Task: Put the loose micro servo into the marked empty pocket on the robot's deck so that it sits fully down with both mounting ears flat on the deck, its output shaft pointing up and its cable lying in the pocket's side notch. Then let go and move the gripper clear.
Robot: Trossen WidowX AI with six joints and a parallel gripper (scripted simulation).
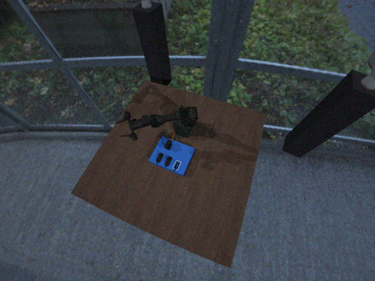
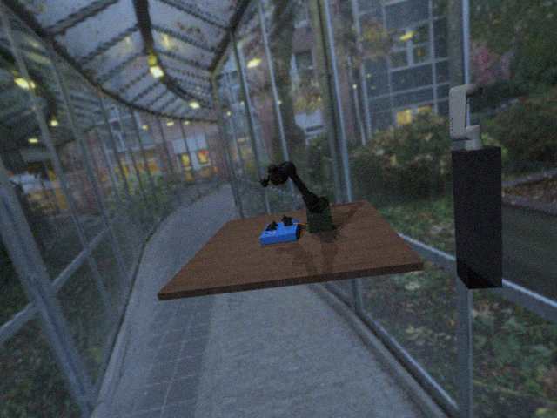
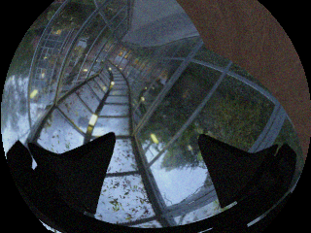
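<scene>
The blue deck is 380 mm below my gripper tip, 280 mm to the left of it and 160 mm behind it.
</scene>
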